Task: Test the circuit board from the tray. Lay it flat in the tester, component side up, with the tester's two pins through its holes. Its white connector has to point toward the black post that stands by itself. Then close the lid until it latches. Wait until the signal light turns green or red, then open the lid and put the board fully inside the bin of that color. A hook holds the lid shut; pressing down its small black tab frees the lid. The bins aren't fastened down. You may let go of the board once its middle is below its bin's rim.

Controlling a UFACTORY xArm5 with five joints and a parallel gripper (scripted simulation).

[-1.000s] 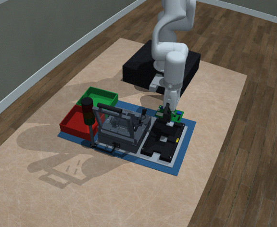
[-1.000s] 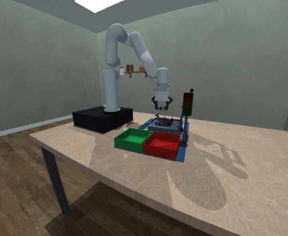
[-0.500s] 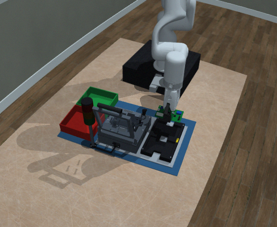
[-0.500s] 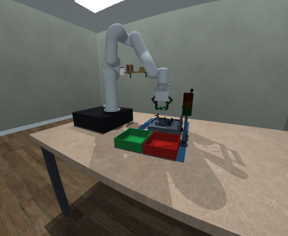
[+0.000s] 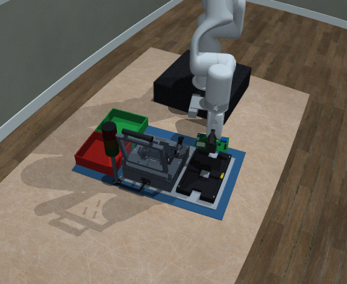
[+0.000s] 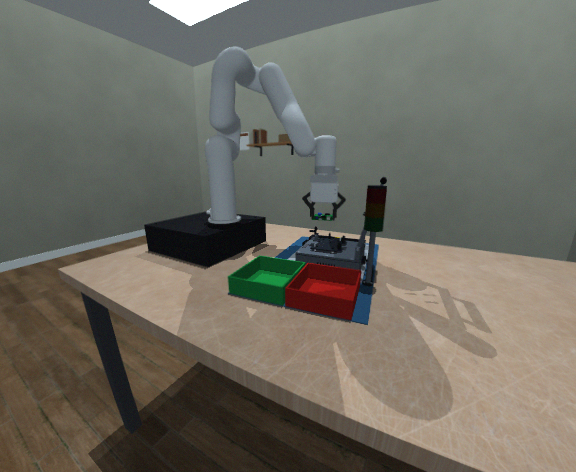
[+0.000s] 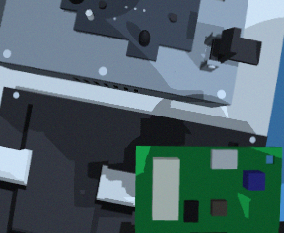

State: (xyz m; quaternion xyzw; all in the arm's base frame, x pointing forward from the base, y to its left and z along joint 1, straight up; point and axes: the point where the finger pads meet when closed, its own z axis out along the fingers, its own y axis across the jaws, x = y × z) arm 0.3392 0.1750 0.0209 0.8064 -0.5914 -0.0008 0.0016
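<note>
Now: the green circuit board right at my hand. Also, from my hand: lid (210 mm ahead, 140 mm to the right, 60 mm above); green bin (370 mm to the right, 110 mm below); black latch (110 mm to the right, 30 mm below, 10 mm ahead).
</note>
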